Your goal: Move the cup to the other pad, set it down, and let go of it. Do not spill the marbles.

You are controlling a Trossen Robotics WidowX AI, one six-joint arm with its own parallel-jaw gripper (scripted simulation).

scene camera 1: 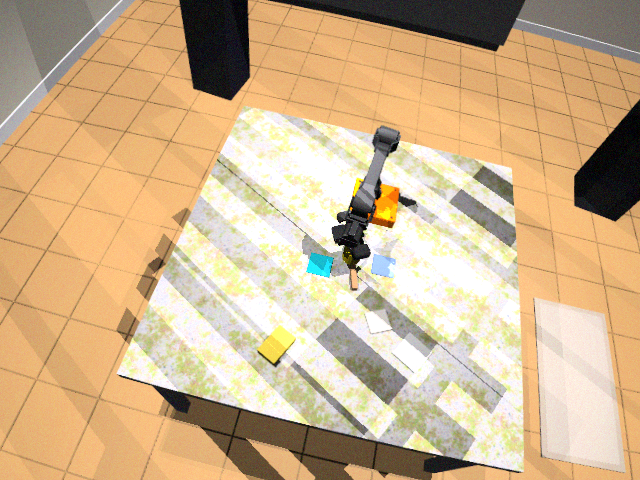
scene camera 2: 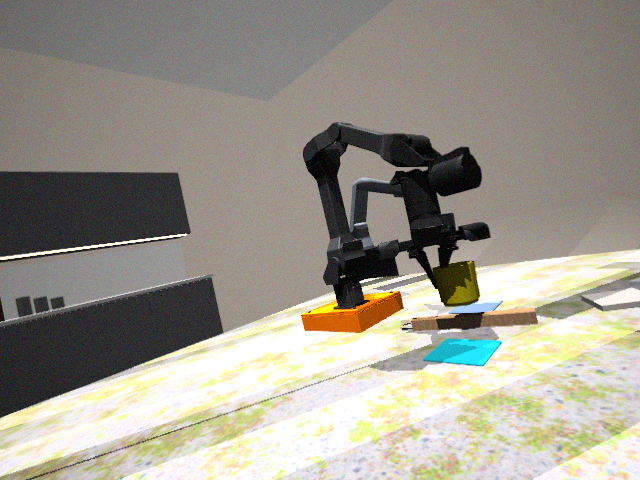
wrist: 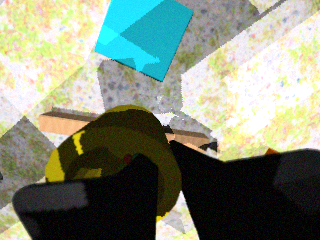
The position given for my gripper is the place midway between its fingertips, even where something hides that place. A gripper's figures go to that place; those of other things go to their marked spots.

Labels:
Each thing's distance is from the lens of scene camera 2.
my gripper (scene camera 2: 440, 288): 62 cm
yellow cup (scene camera 2: 457, 285): 60 cm
wooden bar (scene camera 2: 526, 316): 64 cm
cyan pad (scene camera 2: 476, 353): 53 cm
The marked spots on the cyan pad and the wooden bar are 14 cm apart.

